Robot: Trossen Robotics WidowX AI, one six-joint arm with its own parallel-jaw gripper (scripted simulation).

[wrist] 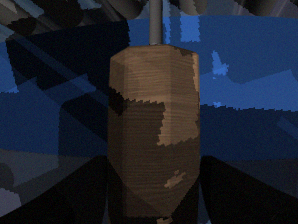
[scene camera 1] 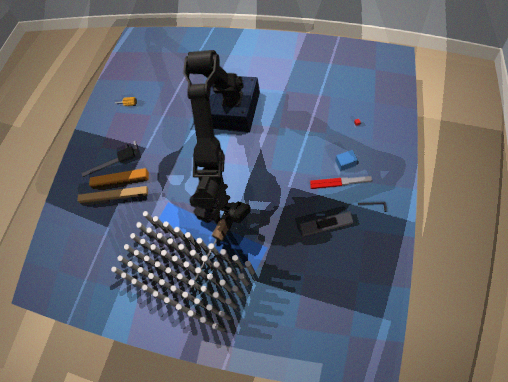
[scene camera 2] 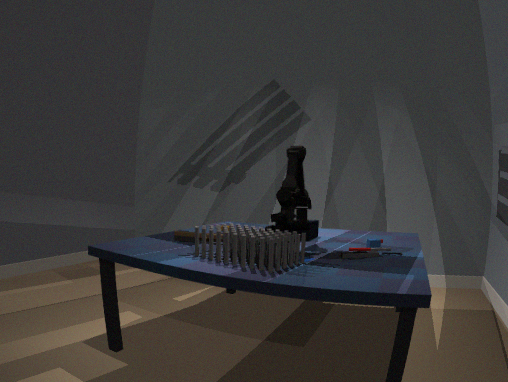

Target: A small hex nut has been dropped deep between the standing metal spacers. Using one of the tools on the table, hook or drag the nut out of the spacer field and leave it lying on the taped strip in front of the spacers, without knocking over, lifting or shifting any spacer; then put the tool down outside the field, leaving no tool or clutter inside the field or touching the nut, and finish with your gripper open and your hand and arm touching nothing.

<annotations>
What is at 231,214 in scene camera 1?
My gripper.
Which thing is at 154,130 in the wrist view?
A hook tool.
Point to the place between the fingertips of my gripper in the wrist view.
154,166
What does my gripper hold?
A hook tool.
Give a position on a blue taped strip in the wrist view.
241,57
</annotations>
